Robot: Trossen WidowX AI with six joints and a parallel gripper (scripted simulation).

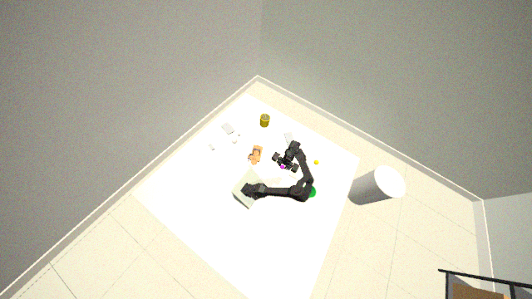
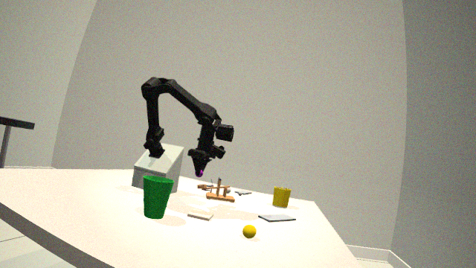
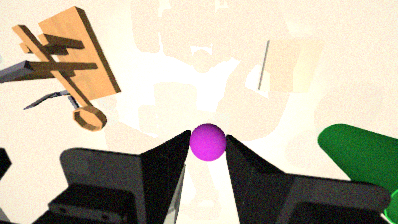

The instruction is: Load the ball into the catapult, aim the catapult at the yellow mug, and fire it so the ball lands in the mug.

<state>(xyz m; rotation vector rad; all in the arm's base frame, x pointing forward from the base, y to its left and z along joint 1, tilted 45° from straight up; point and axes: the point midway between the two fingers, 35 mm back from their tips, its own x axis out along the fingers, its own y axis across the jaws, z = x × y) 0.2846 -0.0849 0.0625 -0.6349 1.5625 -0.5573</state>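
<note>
The catapult lies 23 cm to the left of my gripper tip and 8 cm below it. Round my gripper tip: green cup (25 cm to the right, 10 cm below, 3 cm behind); pale flat tile (12 cm below, 11 cm to the right, 8 cm ahead); purple ball (1 cm above).
</note>
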